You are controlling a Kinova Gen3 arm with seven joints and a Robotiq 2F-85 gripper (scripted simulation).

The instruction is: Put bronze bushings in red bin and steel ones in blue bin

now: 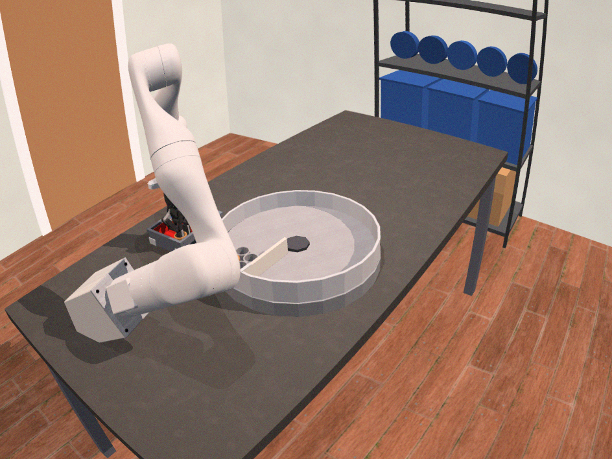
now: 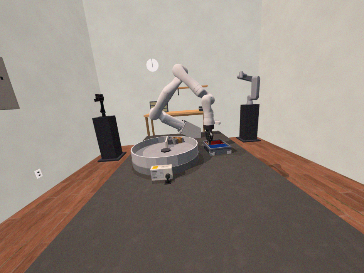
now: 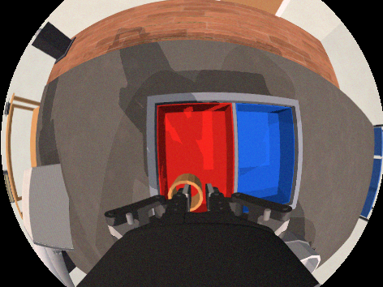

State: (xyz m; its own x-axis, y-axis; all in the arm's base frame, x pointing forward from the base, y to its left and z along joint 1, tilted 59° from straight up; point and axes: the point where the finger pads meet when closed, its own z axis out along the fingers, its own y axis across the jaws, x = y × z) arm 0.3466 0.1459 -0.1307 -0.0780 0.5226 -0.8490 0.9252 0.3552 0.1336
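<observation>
Now: hand 40 mm to the right of the grey tray, 40 mm short of it and 20 mm above it. From my hand the other things lie so: turntable (310 mm to the right, 120 mm ahead, 10 mm above).
</observation>
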